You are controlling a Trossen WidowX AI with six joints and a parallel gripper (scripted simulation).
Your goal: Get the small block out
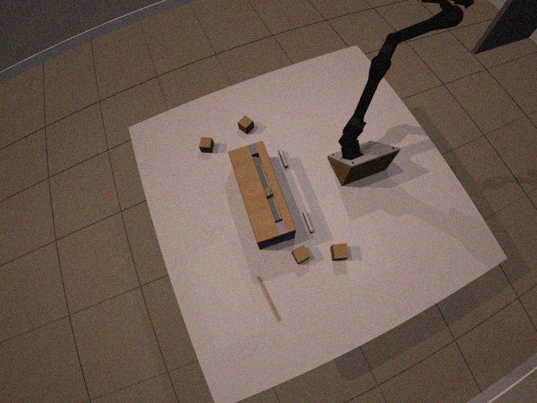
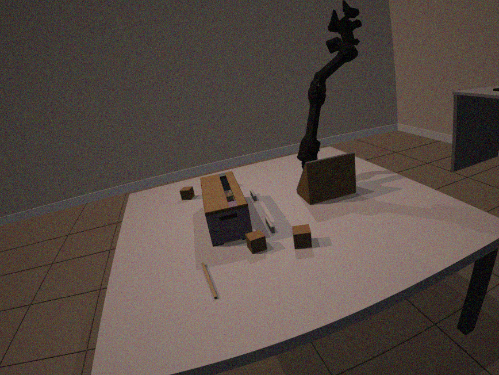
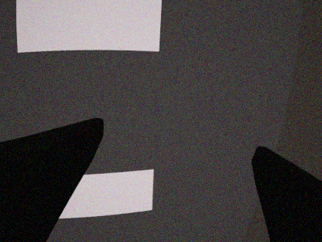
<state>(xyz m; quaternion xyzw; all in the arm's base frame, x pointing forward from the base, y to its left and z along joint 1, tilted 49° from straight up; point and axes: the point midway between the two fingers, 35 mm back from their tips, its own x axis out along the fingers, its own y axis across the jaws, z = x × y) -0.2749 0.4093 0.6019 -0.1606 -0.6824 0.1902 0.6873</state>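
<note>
The long box lies 690 mm ahead of my gripper tip, 170 mm to the left of it and 750 mm below it. Also, from my gripper tip: thin wooden stick 880 mm ahead, 530 mm to the left, 810 mm below.
</note>
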